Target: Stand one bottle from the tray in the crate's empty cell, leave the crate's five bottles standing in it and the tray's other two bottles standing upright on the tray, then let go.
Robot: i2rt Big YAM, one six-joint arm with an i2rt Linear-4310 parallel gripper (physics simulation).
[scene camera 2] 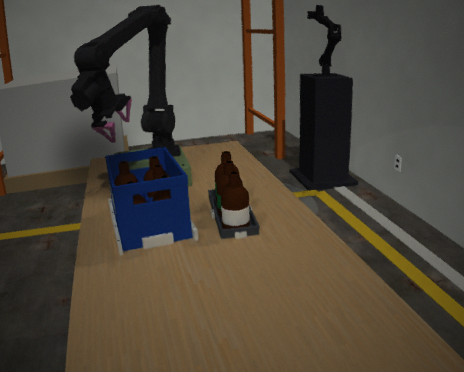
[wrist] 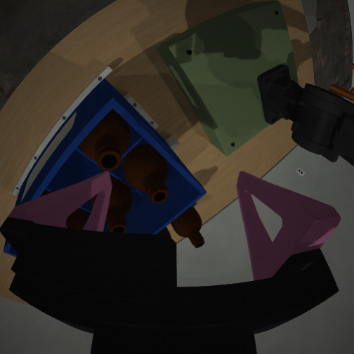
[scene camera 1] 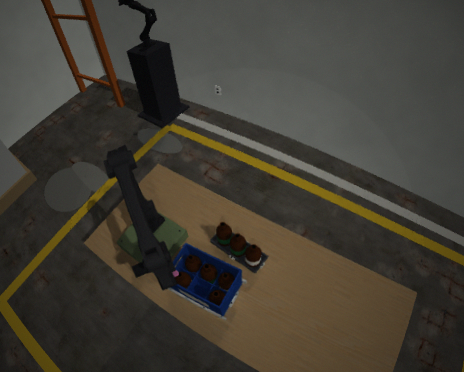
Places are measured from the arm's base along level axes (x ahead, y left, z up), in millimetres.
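Where they show: gripper, fingertip midpoint: [scene camera 2: 120, 131]; arm's base, origin of the base link: [scene camera 1: 152, 223].
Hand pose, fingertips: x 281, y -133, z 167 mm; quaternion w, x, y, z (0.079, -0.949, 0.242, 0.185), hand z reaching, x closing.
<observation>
Things, the pixels of their top centre, and the offset from my fingertips.
- blue crate, middle of its top: [scene camera 2: 141, 164] [scene camera 1: 201, 274] dz -67, dx +125, dy +57 mm
- dark tray, middle of its top: [scene camera 2: 231, 206] [scene camera 1: 238, 248] dz -217, dx +137, dy +296 mm
The blue crate [scene camera 1: 233, 296] [scene camera 2: 155, 220] [wrist: 187, 187] holds several upright brown bottles; its empty cell [scene camera 1: 202, 286] is the middle one of the row away from the tray. The dark tray [scene camera 1: 257, 269] [scene camera 2: 227, 232] beside it bears three upright bottles: a white-labelled one [scene camera 1: 253, 255] [scene camera 2: 235, 200] at one end, a green-labelled middle one [scene camera 1: 238, 245] and a green-labelled one [scene camera 1: 224, 233] at the end nearest the arm base. My gripper [scene camera 2: 121, 131] [wrist: 173, 178] is open and empty, above the crate's arm-side end. In the wrist view the pink left finger hides part of the crate.
The green base block [scene camera 1: 172, 235] [wrist: 225, 75] of the arm stands close to the crate's end. White brackets [scene camera 2: 158, 240] line the crate's foot. A black pedestal [scene camera 1: 155, 80] [scene camera 2: 325, 130] with a second arm and an orange ladder [scene camera 1: 97, 45] [scene camera 2: 279, 75] stand beyond the table.
</observation>
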